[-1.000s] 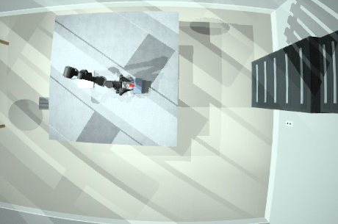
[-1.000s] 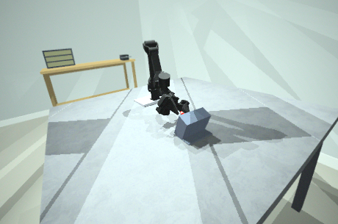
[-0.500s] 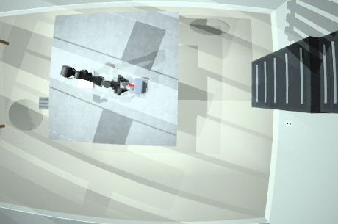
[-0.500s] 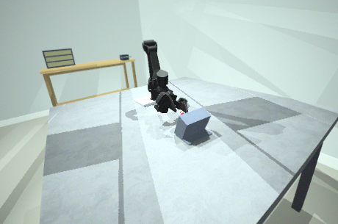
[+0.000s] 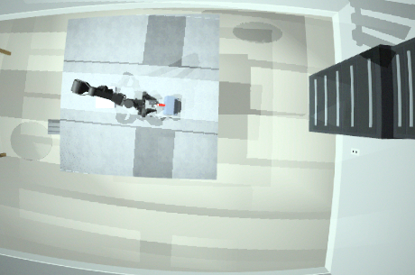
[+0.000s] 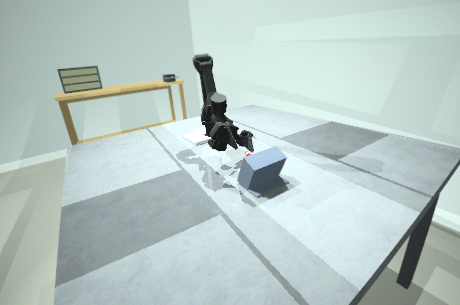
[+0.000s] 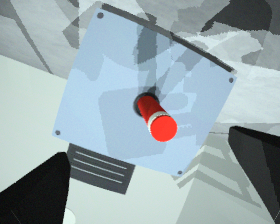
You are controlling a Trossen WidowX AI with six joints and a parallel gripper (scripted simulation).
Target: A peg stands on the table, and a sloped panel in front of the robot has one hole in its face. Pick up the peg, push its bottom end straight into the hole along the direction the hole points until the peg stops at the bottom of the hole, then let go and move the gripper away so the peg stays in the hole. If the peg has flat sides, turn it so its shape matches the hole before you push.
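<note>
Right now the round red peg is 20 mm ahead of my gripper tip and 20 mm below it. From my gripper tip the other things lie so: blue-grey sloped panel (80 mm ahead, 40 mm below).
</note>
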